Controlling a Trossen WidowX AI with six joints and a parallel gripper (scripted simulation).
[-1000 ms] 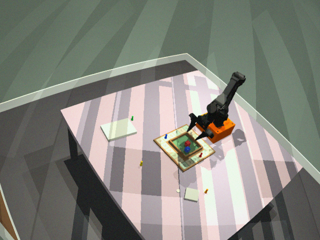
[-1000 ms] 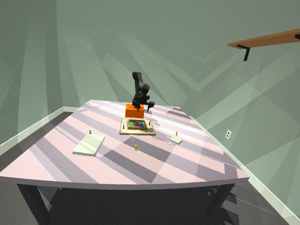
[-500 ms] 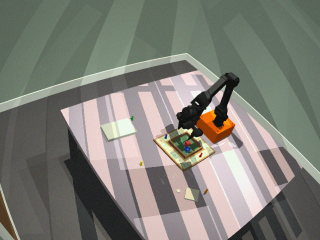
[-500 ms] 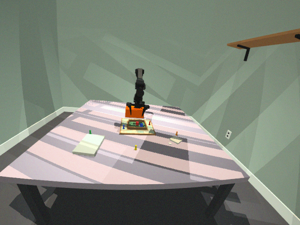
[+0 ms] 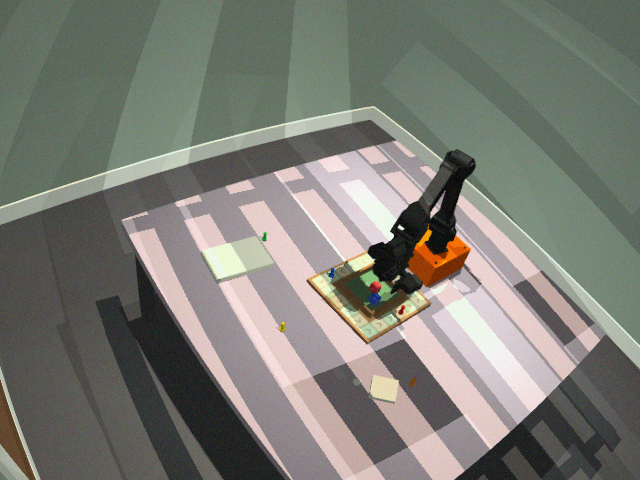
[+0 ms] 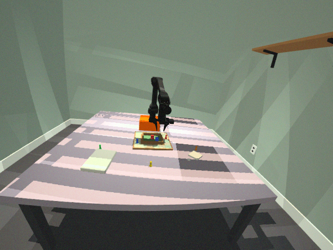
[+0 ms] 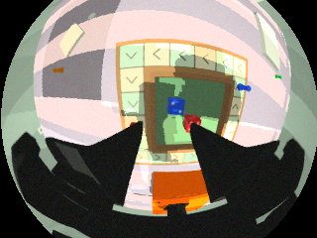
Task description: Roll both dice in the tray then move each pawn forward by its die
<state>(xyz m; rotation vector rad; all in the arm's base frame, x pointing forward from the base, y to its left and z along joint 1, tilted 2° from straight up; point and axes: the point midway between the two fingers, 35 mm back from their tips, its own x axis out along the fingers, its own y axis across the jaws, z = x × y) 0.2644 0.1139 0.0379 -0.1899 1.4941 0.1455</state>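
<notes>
Now: the red pawn 7 cm below my gripper tip, 5 cm to the left of it and 5 cm behind it. The rest, counted from my gripper tip: orange pawn (29 cm to the left, 8 cm below, 4 cm ahead); then blue pawn (15 cm to the right, 9 cm ahead, 7 cm below); then yellow pawn (32 cm ahead, 8 cm below).
</notes>
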